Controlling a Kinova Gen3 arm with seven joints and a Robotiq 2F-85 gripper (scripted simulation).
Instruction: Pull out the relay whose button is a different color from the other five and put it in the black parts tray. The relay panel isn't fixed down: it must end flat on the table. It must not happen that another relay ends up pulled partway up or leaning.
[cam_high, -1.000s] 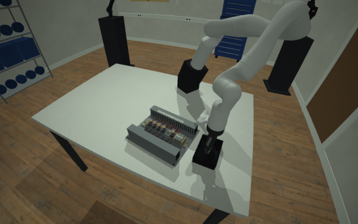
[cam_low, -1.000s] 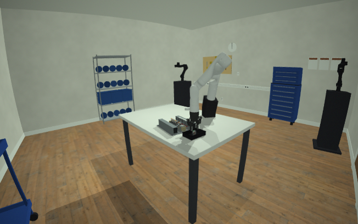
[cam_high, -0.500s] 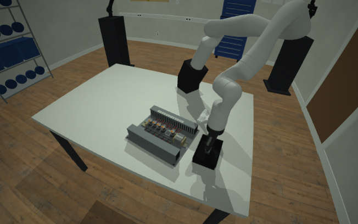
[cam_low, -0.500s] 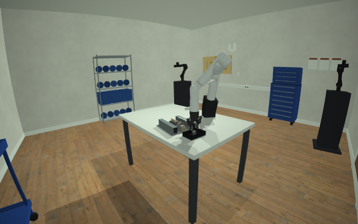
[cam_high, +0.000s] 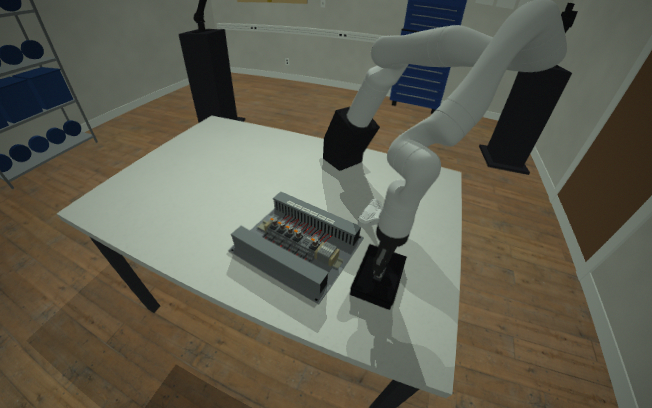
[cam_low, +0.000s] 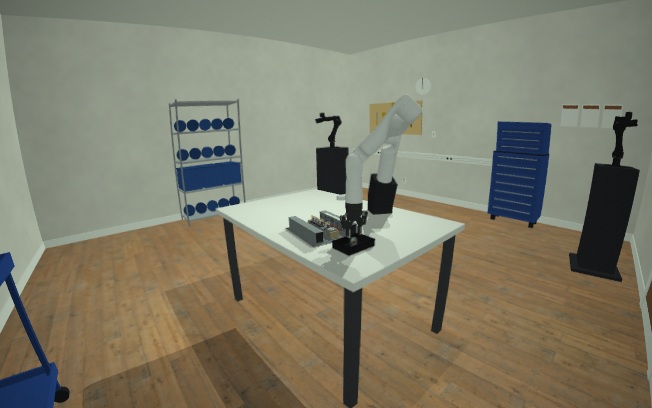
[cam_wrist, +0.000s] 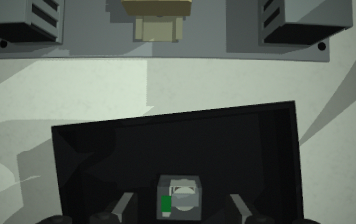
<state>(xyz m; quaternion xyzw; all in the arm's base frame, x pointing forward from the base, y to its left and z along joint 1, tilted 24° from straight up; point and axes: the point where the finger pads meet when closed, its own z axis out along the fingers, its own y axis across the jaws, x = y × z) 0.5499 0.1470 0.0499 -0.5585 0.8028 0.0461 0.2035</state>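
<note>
Right now the relay is 4 cm below my hand. The rest, counted from my hand: grey relay panel (25 cm to the right, 6 cm behind, 4 cm below); black parts tray (5 cm below).
</note>
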